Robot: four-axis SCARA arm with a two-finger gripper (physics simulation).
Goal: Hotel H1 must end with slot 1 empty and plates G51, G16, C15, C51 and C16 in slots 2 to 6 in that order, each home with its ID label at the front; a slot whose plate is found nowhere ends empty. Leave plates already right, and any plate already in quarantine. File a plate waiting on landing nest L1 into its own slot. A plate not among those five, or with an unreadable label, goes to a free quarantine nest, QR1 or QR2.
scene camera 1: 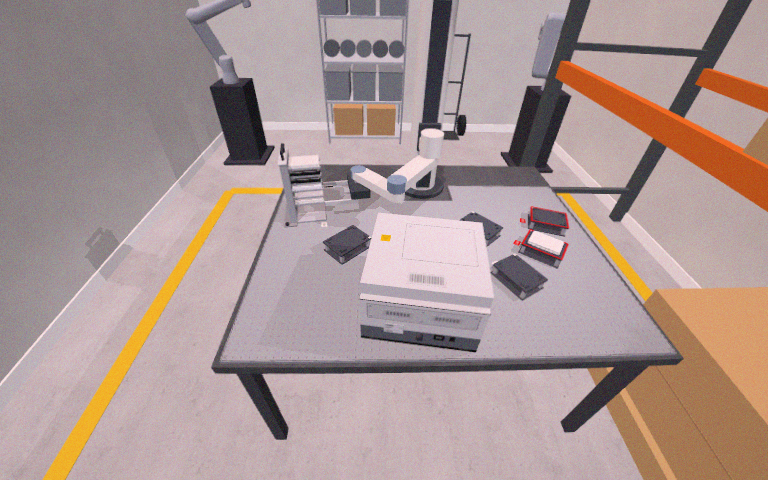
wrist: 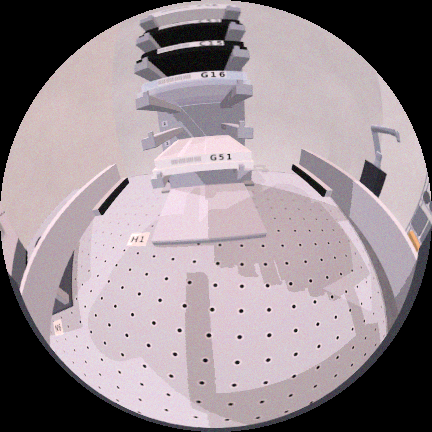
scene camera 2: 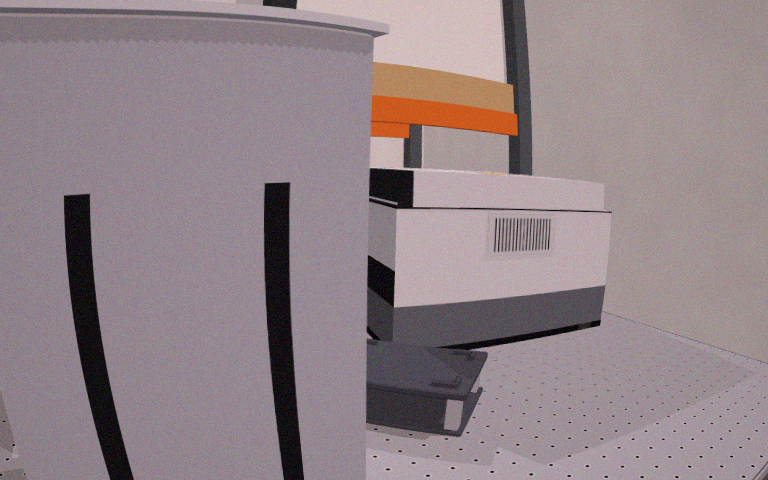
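Pixels of known places: gripper, between the fingertips: [scene camera 1: 324,193] [wrist: 208,157]; arm's base, origin of its link: [scene camera 1: 420,186].
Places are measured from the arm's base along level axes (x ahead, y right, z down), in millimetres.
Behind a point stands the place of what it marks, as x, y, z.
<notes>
Hotel H1 [scene camera 1: 287,195] @(357, 628, -167) [wrist: 182,217] @(303, 524, -21) stands at the table's back left. In the wrist view, white plate G51 [wrist: 202,159] @(261, 495, -108) sits in the lowest slot, label facing out. The brackets [wrist: 150,141] @(297, 483, -130) of slot 2 above it are empty. White G16 [wrist: 180,80] @(272, 494, -177) is in slot 3, black C15 [wrist: 190,60] @(269, 516, -207) in slot 4. A black plate [wrist: 192,34] is in slot 5 and a white one [wrist: 187,15] in slot 6; their labels are partly cut off. My gripper [wrist: 208,157] @(255, 488, -111) [scene camera 1: 326,193] @(255, 488, -111) is open and empty, fingers spread wide before G51, not around it.
One red-framed quarantine nest [scene camera 1: 544,259] @(602, -451, -18) holds a white plate [scene camera 1: 545,243] @(569, -448, -77); the other [scene camera 1: 548,219] @(385, -544, -63) shows no white plate. Black nests [scene camera 1: 347,243] @(552, 364, -63) [scene camera 1: 481,226] [scene camera 1: 519,275] @(733, -285, -63) flank a white instrument [scene camera 1: 427,254] @(822, 92, -254) [scene camera 2: 498,254] @(728, 262, -147). A large grey panel [scene camera 2: 181,254] @(291, 649, -235) blocks scene camera 2's left.
</notes>
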